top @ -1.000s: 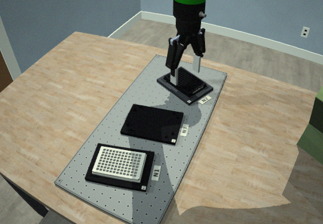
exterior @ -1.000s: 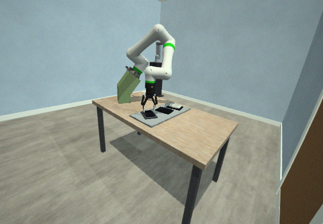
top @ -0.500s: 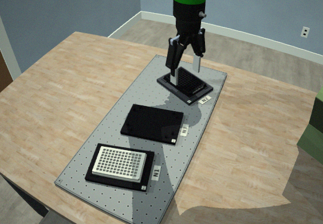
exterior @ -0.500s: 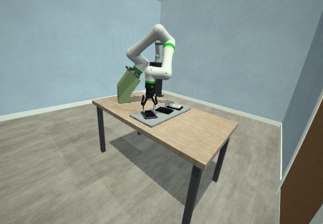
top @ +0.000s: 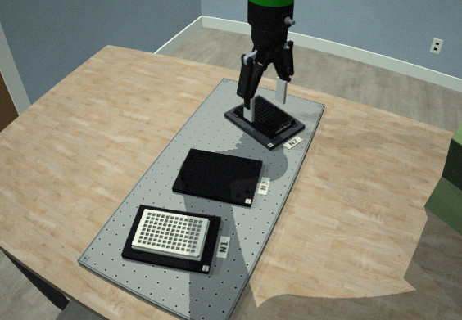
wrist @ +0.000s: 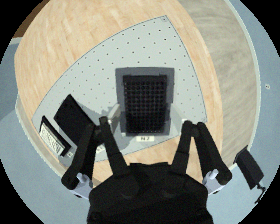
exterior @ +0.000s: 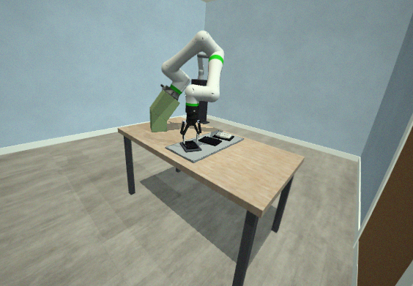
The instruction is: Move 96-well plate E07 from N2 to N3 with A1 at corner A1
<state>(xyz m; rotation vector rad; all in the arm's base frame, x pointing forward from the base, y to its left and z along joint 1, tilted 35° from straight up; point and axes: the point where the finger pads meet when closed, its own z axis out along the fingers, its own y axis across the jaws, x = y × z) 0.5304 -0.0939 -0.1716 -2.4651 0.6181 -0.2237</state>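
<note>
Now: the black 96-well plate E07 4 cm below my hand. Also, from my hand: label N3: 8 cm behind, 19 cm to the left, 6 cm below; then plate nest N2: 6 cm below; then label N2: 9 cm behind, 4 cm to the left, 6 cm below.
</note>
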